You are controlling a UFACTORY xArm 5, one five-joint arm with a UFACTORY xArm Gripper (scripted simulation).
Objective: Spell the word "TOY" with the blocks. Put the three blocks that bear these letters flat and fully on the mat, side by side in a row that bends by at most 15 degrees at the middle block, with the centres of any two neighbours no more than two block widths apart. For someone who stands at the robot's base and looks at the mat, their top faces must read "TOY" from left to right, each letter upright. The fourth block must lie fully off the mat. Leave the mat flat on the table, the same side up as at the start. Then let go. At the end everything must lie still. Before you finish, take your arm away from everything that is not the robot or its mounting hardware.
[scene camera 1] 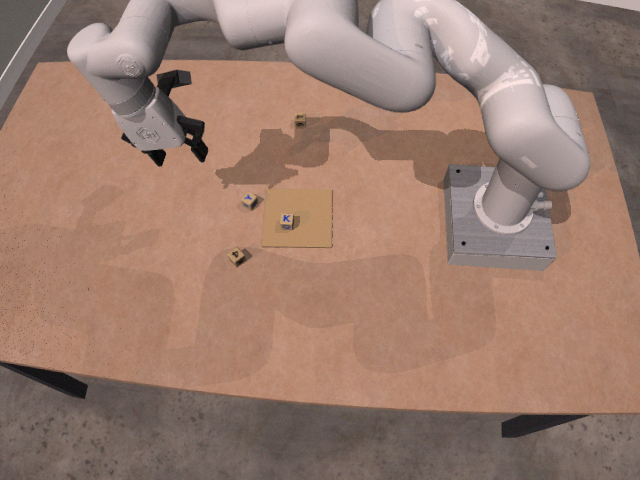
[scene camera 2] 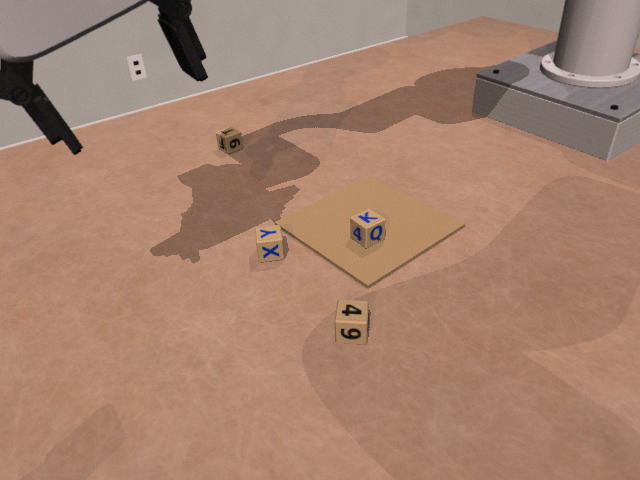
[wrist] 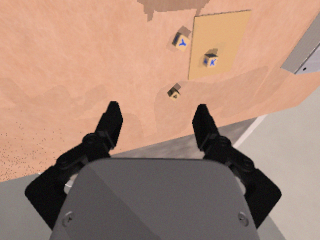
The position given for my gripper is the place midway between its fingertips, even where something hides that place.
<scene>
In view: my gripper [scene camera 2: 136, 108] and a tan mat [scene camera 2: 412, 227].
The tan mat also shows in scene camera 1 [scene camera 1: 312, 208] and in the wrist view [wrist: 221, 35]. My gripper is seen too in scene camera 1 [scene camera 1: 183, 158] and in the wrist view [wrist: 158, 111].
</scene>
